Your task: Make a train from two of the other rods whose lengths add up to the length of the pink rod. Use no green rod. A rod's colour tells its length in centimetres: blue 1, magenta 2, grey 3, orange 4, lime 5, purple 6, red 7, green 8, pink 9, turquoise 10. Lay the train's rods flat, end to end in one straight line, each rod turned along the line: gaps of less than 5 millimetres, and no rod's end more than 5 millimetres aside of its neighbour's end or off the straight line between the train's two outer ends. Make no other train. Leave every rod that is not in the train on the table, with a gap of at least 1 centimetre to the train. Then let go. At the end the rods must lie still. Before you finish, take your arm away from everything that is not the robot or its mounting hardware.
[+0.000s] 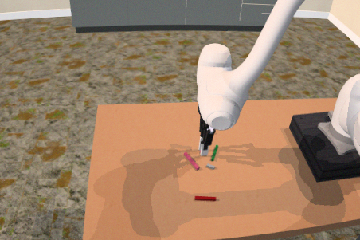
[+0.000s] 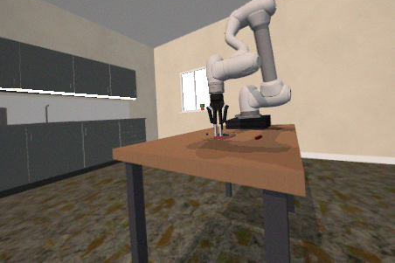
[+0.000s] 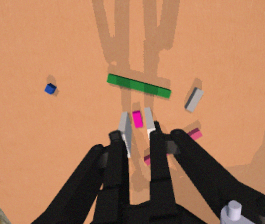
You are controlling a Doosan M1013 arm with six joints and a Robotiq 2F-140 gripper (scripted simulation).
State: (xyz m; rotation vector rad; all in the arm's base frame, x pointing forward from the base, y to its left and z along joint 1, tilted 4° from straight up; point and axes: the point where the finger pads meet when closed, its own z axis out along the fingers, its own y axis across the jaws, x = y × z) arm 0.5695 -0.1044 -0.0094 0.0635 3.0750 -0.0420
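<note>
Right now the magenta rod is 3 cm below my hand. Also, from my hand: green rod 4 cm behind, 1 cm to the left, 3 cm below; short grey rod 1 cm behind, 8 cm to the left, 3 cm below; pink rod 5 cm ahead, 4 cm to the left, 3 cm below.
</note>
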